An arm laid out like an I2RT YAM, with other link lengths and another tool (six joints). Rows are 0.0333 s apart.
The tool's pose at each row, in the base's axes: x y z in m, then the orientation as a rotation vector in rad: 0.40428, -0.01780, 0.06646, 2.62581, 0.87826, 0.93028; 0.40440, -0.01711, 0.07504, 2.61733, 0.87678, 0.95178; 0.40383, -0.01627, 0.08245, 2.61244, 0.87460, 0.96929; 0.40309, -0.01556, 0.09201, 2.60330, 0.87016, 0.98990; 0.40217, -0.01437, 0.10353, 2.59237, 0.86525, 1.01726; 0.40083, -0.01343, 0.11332, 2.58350, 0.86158, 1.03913; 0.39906, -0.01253, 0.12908, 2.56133, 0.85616, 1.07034; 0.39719, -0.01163, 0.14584, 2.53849, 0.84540, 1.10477; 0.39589, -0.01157, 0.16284, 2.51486, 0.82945, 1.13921; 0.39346, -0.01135, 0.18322, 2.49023, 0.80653, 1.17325; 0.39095, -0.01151, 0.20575, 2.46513, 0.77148, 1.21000
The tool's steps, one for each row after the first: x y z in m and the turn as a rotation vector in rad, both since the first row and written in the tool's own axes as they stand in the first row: 0.00478, 0.00282, -0.00658, -0.00627, 0.01448, 0.00045; 0.00864, 0.00474, -0.01269, -0.01006, 0.02622, 0.00231; 0.01339, 0.00752, -0.02058, -0.01805, 0.03971, 0.00394; 0.01929, 0.01060, -0.03010, -0.02699, 0.05789, 0.00624; 0.02392, 0.01300, -0.03854, -0.03396, 0.07253, 0.00794; 0.03124, 0.01755, -0.05189, -0.05149, 0.09347, 0.00619; 0.03900, 0.02243, -0.06607, -0.07133, 0.11617, 0.00770; 0.04673, 0.02834, -0.08007, -0.09379, 0.13846, 0.01181; 0.05554, 0.03490, -0.09741, -0.11988, 0.15986, 0.01938; 0.06515, 0.04256, -0.11646, -0.15096, 0.18196, 0.03419
